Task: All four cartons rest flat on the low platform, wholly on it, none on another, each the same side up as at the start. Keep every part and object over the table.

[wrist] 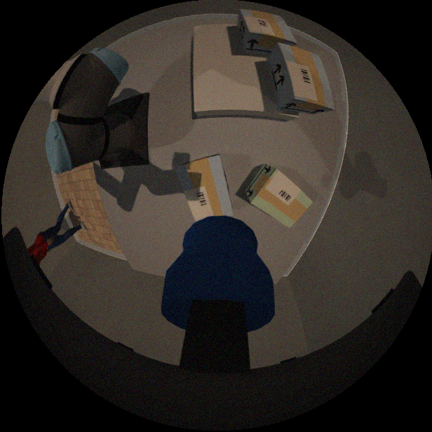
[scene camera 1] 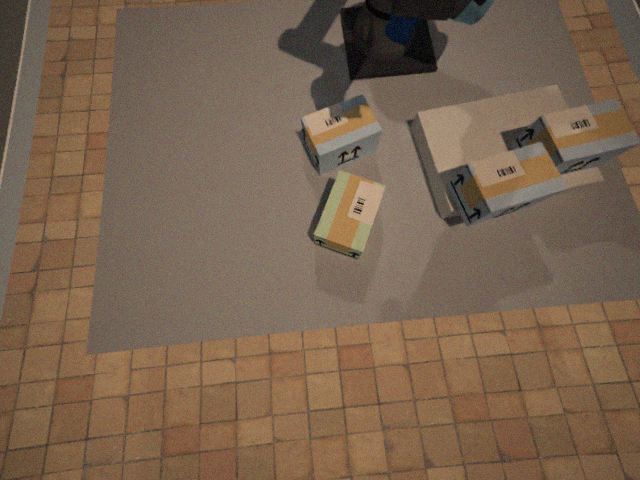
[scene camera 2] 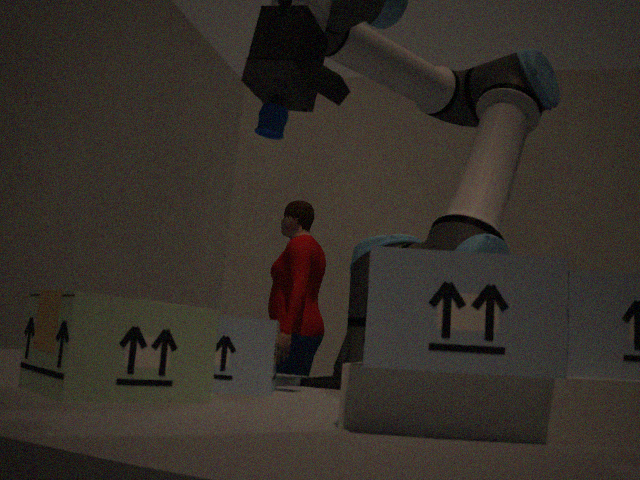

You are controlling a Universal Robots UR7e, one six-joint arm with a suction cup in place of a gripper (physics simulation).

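Frame: origin at the arm's base, x down, y right, z back, level; millimetres.
Where they show: hand at its tool point: (scene camera 1: 398,32) (scene camera 2: 269,133); arm's base at its link origin: (scene camera 1: 383,36).
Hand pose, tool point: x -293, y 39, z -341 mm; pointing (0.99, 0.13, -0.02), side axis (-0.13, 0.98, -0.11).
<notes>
Things, the pixels of their centre, and the offset from my tool point. Level surfaces: height alone.
- blue-grey carton at the middle of its body: (scene camera 2: 216,352) (scene camera 1: 340,136) dx +261, dy +59, dz +24 mm
- green carton at the middle of its body: (scene camera 2: 120,347) (scene camera 1: 348,216) dx +261, dy +33, dz -162 mm
- low platform at the middle of its body: (scene camera 2: 526,398) (scene camera 1: 499,151) dx +280, dy -296, dz +17 mm
- grey table top at its surface level: dx +304 mm
My suction cup (scene camera 1: 400,29) (scene camera 2: 270,124) (wrist: 219,240) is off and holds nothing, high above the table. A blue-grey carton (scene camera 1: 341,129) (scene camera 2: 248,356) (wrist: 207,182) stands on the table between robot base and green carton. The green carton (scene camera 1: 348,214) (scene camera 2: 139,346) (wrist: 281,195) stands on the table beside it, left of the platform in scene camera 1. The low platform (scene camera 1: 454,134) (scene camera 2: 449,408) (wrist: 227,90) bears two blue-grey cartons: a nearer one (scene camera 1: 516,178) (scene camera 2: 465,320) (wrist: 304,80) and a farther one (scene camera 1: 589,131) (scene camera 2: 602,325) (wrist: 265,31). I cannot tell whether both are wholly on it.
The robot base (scene camera 1: 390,59) (wrist: 130,132) stands behind the cartons, beside the platform. A person in red (scene camera 2: 298,289) (wrist: 39,247) stands beyond the table. The grey table top (scene camera 1: 206,206) carries the base, platform and cartons.
</notes>
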